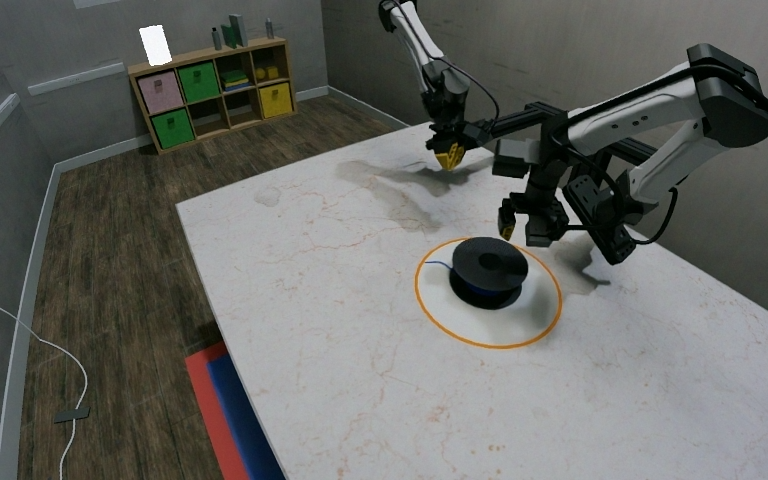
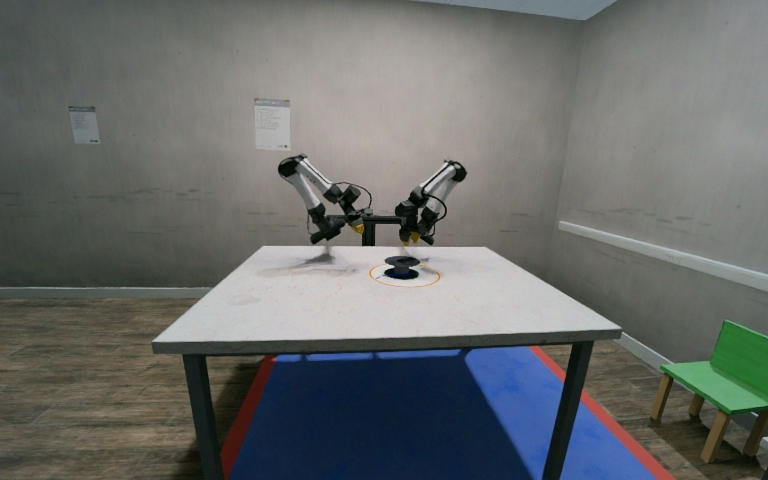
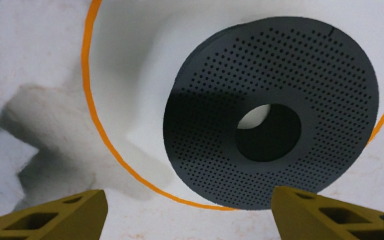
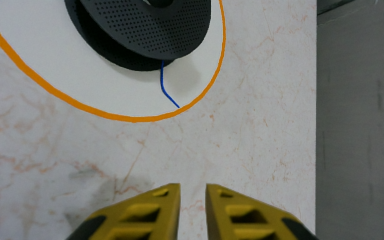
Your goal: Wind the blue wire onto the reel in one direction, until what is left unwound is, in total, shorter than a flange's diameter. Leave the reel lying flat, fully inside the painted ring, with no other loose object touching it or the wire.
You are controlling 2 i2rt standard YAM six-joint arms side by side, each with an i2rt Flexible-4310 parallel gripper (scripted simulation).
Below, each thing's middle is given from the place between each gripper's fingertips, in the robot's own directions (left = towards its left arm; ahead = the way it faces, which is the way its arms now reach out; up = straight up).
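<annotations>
The dark reel (image 1: 470,258) is 11 cm below my left hand (image 1: 526,240), 4 cm ahead of it and 5 cm to the right of it, and going by its middle, the reel is nearer to my left hand than to my right gripper. As for my right gripper (image 1: 447,169), it's 17 cm above the reel, 3 cm short of it and 20 cm to the right of it.
</annotations>
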